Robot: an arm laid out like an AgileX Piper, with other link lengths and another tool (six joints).
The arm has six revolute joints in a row. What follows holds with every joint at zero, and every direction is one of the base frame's.
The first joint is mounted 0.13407 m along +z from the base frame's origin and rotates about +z.
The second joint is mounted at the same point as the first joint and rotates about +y.
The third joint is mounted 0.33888 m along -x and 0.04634 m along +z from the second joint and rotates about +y.
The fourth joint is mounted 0.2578 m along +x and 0.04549 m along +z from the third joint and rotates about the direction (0.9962, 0, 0.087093).
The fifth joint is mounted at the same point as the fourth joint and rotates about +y.
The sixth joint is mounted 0.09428 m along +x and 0.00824 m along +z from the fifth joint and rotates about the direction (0.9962, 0, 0.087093).
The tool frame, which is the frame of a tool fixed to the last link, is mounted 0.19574 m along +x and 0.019 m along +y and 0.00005 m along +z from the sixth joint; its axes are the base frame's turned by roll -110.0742, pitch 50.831 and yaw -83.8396 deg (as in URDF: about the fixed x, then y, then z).
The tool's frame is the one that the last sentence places.
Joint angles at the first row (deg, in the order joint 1, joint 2, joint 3, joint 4, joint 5, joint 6):
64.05, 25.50, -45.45, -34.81, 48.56, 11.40
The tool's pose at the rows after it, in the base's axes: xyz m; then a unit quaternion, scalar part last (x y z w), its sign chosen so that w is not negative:
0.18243, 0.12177, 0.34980, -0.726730, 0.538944, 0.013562, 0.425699
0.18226, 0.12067, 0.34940, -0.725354, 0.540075, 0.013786, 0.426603
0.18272, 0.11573, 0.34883, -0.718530, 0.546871, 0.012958, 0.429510
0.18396, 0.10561, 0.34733, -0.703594, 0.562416, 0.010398, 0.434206
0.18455, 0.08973, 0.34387, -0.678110, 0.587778, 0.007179, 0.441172
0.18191, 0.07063, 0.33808, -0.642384, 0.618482, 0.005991, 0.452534
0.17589, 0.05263, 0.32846, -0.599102, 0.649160, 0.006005, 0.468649
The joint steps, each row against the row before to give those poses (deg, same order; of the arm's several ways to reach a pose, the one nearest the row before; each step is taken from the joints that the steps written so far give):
0.00, -0.02, 0.02, 0.00, 0.00, 0.00
-0.24, -0.23, 0.14, 0.11, -0.05, 0.00
-1.20, -0.65, 0.27, 0.36, -0.04, 0.01
-2.72, -1.13, 0.48, 0.79, -0.05, 0.00
-4.56, -1.83, 0.85, 1.52, -0.05, -0.01
-6.07, -2.79, 1.40, 2.42, -0.22, 0.08
-7.28, -3.69, 2.42, 3.26, -0.90, 0.09

